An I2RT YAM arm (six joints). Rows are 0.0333 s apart.
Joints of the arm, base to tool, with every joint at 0 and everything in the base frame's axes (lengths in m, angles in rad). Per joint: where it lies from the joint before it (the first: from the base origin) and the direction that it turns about. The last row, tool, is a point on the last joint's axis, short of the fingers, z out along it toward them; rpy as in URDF.
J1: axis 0 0 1 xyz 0 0 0.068
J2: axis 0 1 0 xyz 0.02 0.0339 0.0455
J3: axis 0 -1 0 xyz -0.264 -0.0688 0
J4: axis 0 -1 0 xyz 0.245 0.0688 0.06
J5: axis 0 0 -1 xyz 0.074 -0.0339 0.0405
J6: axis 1 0 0 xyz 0.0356 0 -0.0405
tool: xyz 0 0 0 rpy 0 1.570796 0
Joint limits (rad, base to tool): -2.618..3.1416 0..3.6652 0..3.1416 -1.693..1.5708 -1.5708..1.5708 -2.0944..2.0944
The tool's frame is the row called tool.
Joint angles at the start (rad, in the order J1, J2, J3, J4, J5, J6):
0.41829, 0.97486, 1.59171, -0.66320, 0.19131, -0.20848
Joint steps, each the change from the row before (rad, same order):
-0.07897, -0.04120, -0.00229, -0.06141, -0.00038, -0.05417
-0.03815, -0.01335, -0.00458, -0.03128, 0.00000, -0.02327
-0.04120, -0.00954, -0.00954, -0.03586, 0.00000, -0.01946
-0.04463, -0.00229, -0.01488, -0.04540, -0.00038, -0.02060
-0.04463, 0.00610, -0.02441, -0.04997, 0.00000, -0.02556
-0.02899, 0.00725, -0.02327, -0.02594, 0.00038, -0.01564
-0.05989, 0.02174, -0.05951, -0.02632, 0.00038, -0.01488
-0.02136, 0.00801, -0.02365, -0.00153, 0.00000, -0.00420
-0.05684, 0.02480, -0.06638, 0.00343, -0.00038, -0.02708
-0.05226, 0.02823, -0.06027, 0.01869, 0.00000, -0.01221
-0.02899, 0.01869, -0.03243, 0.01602, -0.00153, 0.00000
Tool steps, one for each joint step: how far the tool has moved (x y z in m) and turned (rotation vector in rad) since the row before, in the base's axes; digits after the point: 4 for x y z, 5 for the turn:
-0.0119, -0.0164, -0.0025, -0.06145, 0.01084, -0.07550
-0.0032, -0.0062, -0.0032, -0.03009, 0.01839, -0.03632
-0.0012, -0.0056, -0.0054, -0.02920, 0.03275, -0.03911
0.0020, -0.0051, -0.0086, -0.03394, 0.05547, -0.04109
0.0059, -0.0046, -0.0125, -0.04038, 0.07904, -0.03899
0.0058, -0.0029, -0.0098, -0.02388, 0.05640, -0.02490
0.0153, -0.0068, -0.0219, -0.02597, 0.10819, -0.05482
0.0056, -0.0028, -0.0080, -0.00613, 0.03364, -0.01958
0.0150, -0.0087, -0.0226, -0.02604, 0.09211, -0.04356
0.0137, -0.0095, -0.0209, -0.00837, 0.07234, -0.04561
0.0077, -0.0059, -0.0117, 0.00312, 0.03497, -0.02776

